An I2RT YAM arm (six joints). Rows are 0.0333 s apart.
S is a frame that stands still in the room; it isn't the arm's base.
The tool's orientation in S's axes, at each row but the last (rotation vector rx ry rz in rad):
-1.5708 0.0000 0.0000
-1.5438 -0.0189 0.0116
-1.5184 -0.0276 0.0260
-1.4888 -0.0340 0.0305
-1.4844 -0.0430 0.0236
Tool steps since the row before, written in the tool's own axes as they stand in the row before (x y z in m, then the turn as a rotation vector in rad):
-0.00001 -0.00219 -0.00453 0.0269 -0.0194 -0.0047
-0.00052 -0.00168 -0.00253 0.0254 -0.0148 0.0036
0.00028 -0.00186 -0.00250 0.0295 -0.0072 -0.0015
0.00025 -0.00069 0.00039 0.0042 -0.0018 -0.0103
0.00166 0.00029 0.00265 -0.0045 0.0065 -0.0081
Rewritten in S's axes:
-0.00001 -0.00453 0.00219 0.0269 -0.0047 0.0194
-0.00048 -0.00258 0.00161 0.0253 0.0037 0.0150
0.00037 -0.00258 0.00173 0.0295 -0.0009 0.0072
0.00023 0.00034 0.00072 0.0046 -0.0102 0.0010
0.00155 0.00273 -0.00004 -0.0041 -0.0077 -0.0072

